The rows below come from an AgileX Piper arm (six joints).
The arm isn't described. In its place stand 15 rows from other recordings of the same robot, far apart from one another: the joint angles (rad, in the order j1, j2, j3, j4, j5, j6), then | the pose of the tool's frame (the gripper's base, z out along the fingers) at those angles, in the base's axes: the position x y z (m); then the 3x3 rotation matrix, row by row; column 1 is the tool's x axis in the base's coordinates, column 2 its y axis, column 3 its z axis.
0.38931 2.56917 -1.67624 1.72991 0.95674 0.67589 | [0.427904, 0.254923, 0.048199], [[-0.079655, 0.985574, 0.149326], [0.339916, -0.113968, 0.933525], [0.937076, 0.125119, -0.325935]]
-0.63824 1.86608 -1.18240 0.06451 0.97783 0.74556 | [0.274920, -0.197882, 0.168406], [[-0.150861, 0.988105, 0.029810], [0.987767, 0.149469, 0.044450], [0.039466, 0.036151, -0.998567]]
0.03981 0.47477 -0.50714 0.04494 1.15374 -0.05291 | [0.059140, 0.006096, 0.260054], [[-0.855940, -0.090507, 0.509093], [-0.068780, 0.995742, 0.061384], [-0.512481, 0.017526, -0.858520]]
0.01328 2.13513 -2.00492 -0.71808 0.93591 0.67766 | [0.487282, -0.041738, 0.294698], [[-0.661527, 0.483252, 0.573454], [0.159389, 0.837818, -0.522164], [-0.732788, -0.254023, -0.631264]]
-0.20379 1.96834 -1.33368 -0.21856 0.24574 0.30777 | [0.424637, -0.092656, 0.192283], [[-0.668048, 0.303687, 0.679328], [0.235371, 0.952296, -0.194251], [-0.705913, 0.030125, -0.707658]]
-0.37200 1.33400 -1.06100 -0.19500 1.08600 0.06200 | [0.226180, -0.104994, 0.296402], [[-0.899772, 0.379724, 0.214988], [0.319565, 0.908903, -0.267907], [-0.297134, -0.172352, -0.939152]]
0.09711 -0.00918 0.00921 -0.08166 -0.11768 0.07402 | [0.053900, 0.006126, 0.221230], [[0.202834, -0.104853, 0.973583], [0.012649, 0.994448, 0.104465], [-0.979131, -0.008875, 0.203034]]
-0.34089 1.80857 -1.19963 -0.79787 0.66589 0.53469 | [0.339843, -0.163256, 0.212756], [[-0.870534, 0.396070, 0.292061], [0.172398, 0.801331, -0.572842], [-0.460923, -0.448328, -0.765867]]
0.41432 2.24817 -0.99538 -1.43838 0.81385 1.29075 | [0.340143, 0.077954, 0.036200], [[-0.870338, -0.183127, 0.457140], [-0.449674, 0.673972, -0.586136], [-0.200762, -0.715700, -0.668931]]
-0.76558 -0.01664 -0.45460 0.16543 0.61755 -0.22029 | [0.012114, 0.000392, 0.303655], [[-0.090527, 0.615682, 0.782778], [-0.030212, 0.783946, -0.620094], [-0.995436, -0.079784, -0.052368]]
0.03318 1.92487 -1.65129 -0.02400 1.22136 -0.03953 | [0.399243, 0.011199, 0.259866], [[-0.983645, -0.076542, 0.163047], [-0.080394, 0.996616, -0.017148], [-0.161183, -0.029975, -0.986469]]
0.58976 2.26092 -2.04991 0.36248 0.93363 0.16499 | [0.406422, 0.303189, 0.232492], [[-0.905368, -0.339542, 0.254991], [-0.170707, 0.840882, 0.513593], [-0.388803, 0.421461, -0.819269]]
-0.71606 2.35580 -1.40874 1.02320 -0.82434 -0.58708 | [0.320061, -0.354095, 0.095684], [[-0.010205, 0.989908, 0.141345], [0.266411, 0.138935, -0.953794], [-0.963805, 0.027922, -0.265140]]
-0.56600 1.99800 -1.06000 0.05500 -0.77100 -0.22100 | [0.356566, -0.230670, 0.182686], [[-0.169364, 0.546499, 0.820155], [-0.106134, 0.817224, -0.566463], [-0.979822, -0.182985, -0.080406]]
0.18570 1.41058 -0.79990 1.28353 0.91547 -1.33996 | [0.241813, 0.115831, 0.256210], [[-0.606246, -0.748767, 0.267981], [-0.258478, 0.504187, 0.824005], [-0.752100, 0.430283, -0.499201]]
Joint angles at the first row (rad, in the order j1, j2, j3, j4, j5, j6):
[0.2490, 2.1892, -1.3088, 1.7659, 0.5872, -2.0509]
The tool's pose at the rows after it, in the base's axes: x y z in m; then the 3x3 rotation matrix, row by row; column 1 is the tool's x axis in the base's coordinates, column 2 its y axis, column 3 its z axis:
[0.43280, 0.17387, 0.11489], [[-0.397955, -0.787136, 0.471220], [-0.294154, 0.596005, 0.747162], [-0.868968, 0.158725, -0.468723]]
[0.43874, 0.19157, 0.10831], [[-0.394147, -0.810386, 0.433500], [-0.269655, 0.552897, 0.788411], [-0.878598, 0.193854, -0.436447]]
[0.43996, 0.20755, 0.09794], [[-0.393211, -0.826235, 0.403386], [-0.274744, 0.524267, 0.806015], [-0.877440, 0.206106, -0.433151]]
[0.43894, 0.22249, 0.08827], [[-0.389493, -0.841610, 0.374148], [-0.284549, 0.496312, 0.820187], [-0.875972, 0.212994, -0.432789]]
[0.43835, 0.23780, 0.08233], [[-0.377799, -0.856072, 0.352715], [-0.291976, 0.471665, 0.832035], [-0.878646, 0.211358, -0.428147]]
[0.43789, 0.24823, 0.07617], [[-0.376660, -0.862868, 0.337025], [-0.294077, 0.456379, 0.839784], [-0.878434, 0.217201, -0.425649]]
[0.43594, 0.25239, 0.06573], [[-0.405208, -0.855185, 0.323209], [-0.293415, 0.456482, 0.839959], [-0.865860, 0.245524, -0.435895]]
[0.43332, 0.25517, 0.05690], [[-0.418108, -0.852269, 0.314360], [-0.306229, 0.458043, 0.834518], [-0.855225, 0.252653, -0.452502]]
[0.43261, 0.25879, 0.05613], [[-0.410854, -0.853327, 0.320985], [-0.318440, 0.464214, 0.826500], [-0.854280, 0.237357, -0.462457]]
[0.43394, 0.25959, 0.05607], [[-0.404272, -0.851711, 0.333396], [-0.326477, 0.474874, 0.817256], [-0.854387, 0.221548, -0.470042]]
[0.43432, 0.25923, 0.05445], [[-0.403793, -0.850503, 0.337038], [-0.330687, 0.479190, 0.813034], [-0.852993, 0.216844, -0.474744]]
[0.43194, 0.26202, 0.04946], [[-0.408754, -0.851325, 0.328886], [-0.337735, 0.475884, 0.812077], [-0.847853, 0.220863, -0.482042]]
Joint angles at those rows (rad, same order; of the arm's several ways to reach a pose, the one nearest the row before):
[0.2651, 2.2583, -1.3989, 1.7659, 0.6550, -2.0409]
[0.2915, 2.3152, -1.4696, 1.7659, 0.6981, -2.0112]
[0.3213, 2.3621, -1.5155, 1.7638, 0.7069, -2.0005]
[0.3501, 2.4013, -1.5516, 1.7618, 0.7128, -1.9963]
[0.3796, 2.4343, -1.5918, 1.7618, 0.7128, -1.9930]
[0.3992, 2.4624, -1.6222, 1.7629, 0.7139, -1.9860]
[0.4085, 2.4876, -1.6306, 1.7640, 0.7137, -1.9659]
[0.4169, 2.5042, -1.6306, 1.7619, 0.7043, -1.9633]
[0.4271, 2.5055, -1.6344, 1.7630, 0.6827, -1.9695]
[0.4302, 2.5065, -1.6399, 1.7641, 0.6626, -1.9756]
[0.4302, 2.5096, -1.6407, 1.7650, 0.6558, -1.9797]
[0.4377, 2.5193, -1.6407, 1.7661, 0.6531, -1.9809]

